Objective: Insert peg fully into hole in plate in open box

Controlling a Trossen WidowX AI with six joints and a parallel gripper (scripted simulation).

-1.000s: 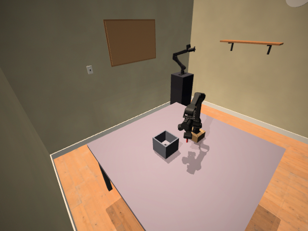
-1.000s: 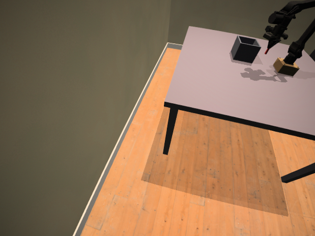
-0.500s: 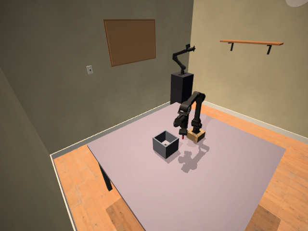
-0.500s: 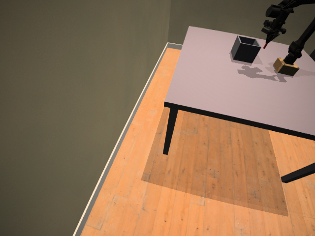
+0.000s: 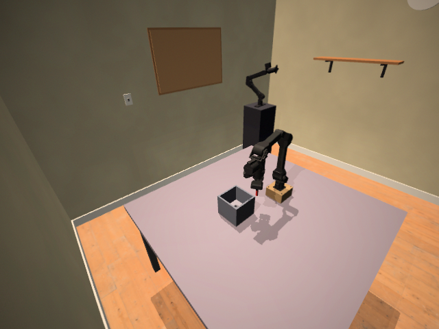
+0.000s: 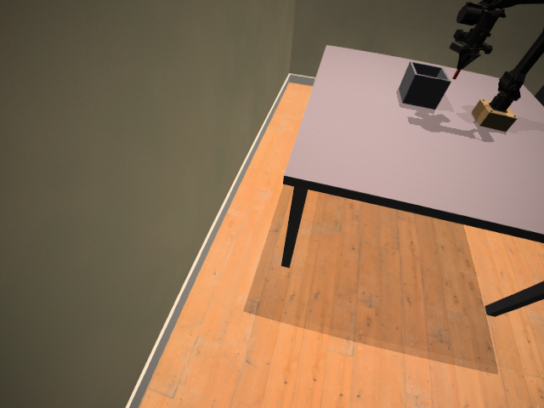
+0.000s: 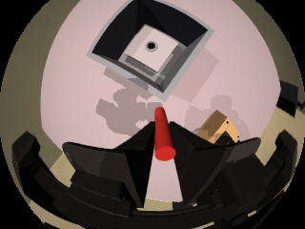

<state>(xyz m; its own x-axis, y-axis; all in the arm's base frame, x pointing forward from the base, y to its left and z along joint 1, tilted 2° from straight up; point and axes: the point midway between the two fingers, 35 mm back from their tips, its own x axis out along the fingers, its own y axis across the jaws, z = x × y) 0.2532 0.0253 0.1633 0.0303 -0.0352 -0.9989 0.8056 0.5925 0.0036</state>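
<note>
Right now my hand is 190 mm above the pale plate, 90 mm to the left of it and 80 mm short of it. From my hand the other things lie so: red peg 40 mm below.
</note>
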